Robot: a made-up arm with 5 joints. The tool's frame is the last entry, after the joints.
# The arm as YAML. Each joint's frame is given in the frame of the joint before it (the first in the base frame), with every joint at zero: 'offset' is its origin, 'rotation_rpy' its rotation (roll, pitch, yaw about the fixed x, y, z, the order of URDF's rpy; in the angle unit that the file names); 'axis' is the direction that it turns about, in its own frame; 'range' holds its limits. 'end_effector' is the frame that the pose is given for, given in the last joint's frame.
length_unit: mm
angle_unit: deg
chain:
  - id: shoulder
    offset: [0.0, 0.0, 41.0]
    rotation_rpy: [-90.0, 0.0, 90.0]
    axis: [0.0, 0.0, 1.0]
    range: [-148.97, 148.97]
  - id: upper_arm
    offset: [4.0, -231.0, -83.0]
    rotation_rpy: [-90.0, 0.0, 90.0]
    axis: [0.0, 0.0, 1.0]
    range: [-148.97, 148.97]
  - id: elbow
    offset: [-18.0, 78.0, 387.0]
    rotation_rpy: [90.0, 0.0, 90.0]
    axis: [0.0, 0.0, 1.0]
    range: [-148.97, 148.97]
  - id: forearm
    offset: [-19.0, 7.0, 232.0]
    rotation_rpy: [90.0, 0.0, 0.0]
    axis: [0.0, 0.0, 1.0]
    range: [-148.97, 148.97]
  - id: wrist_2
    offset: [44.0, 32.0, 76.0]
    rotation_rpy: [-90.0, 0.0, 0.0]
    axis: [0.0, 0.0, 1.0]
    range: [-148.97, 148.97]
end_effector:
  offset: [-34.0, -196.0, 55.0]
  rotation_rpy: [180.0, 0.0, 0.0]
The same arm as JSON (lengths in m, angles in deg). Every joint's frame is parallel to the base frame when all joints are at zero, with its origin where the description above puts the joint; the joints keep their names.
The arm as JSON. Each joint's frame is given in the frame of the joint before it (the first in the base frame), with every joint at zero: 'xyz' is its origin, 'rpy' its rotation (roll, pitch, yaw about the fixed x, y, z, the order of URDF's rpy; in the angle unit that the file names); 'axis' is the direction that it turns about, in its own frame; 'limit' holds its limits. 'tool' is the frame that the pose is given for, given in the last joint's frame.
{"units": {"length": "m", "angle": "deg"}, "joints": [{"name": "shoulder", "type": "revolute", "origin": {"xyz": [0.0, 0.0, 0.041], "rpy": [0.0, 0.0, 0.0]}, "axis": [-1.0, 0.0, 0.0], "limit": {"lower": -148.97, "upper": 148.97}}, {"name": "upper_arm", "type": "revolute", "origin": {"xyz": [0.083, 0.004, 0.231], "rpy": [0.0, 0.0, 0.0]}, "axis": [0.0, -1.0, 0.0], "limit": {"lower": -148.97, "upper": 148.97}}, {"name": "elbow", "type": "revolute", "origin": {"xyz": [0.078, -0.387, 0.018], "rpy": [0.0, 0.0, 0.0]}, "axis": [0.0, 0.0, -1.0], "limit": {"lower": -148.97, "upper": 148.97}}, {"name": "forearm", "type": "revolute", "origin": {"xyz": [-0.019, -0.007, -0.232], "rpy": [0.0, 0.0, 0.0]}, "axis": [0.0, 1.0, 0.0], "limit": {"lower": -148.97, "upper": 148.97}}, {"name": "wrist_2", "type": "revolute", "origin": {"xyz": [0.044, 0.076, -0.032], "rpy": [0.0, 0.0, 0.0]}, "axis": [0.0, 0.0, -1.0], "limit": {"lower": -148.97, "upper": 148.97}}], "tool": {"origin": {"xyz": [-0.034, 0.196, -0.055], "rpy": [0.0, 0.0, 0.0]}}}
